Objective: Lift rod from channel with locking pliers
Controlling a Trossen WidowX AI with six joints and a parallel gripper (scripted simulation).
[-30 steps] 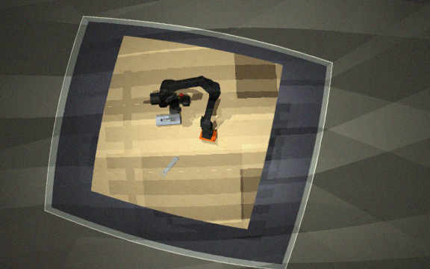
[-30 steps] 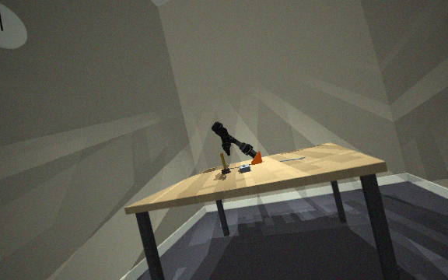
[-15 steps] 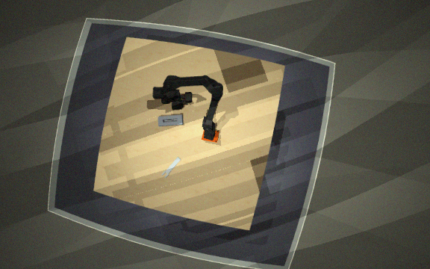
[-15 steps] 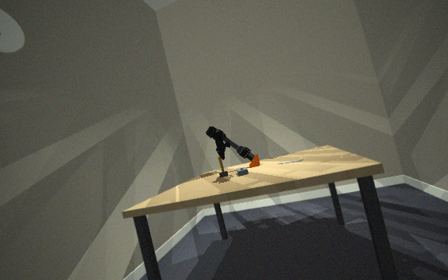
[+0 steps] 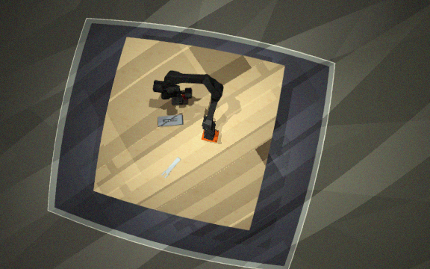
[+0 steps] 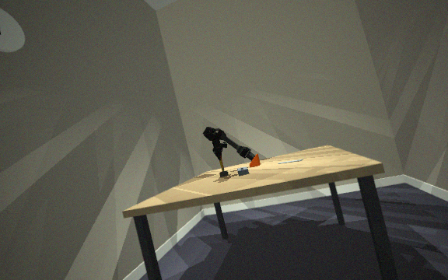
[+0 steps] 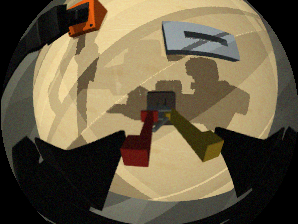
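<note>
The yellow handle is 20 mm ahead of my gripper tip and 30 mm below it. Round my gripper tip: dark holster 10 mm behind, 120 mm below; then grey channel block 50 mm ahead, 170 mm to the left, 110 mm below; then flat grey forked piece 40 mm behind, 520 mm to the left, 120 mm below.
</note>
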